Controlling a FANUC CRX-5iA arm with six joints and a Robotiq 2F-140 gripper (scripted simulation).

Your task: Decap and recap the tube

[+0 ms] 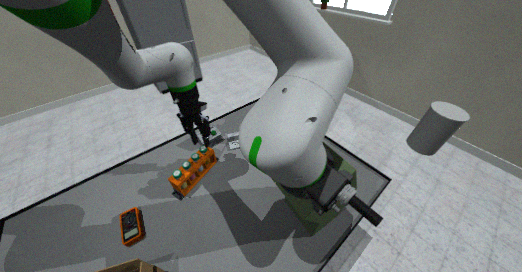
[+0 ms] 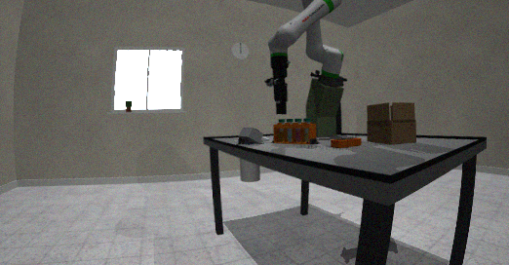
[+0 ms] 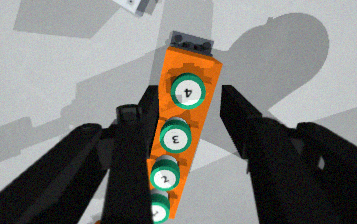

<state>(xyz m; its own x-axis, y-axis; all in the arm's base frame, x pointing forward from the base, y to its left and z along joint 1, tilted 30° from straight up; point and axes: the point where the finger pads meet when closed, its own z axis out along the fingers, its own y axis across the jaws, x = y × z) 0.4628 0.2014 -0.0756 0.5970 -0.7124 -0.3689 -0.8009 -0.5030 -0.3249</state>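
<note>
My hand is 140 mm short of the key housing, 80 mm to the left of it and 120 mm above it.
</note>
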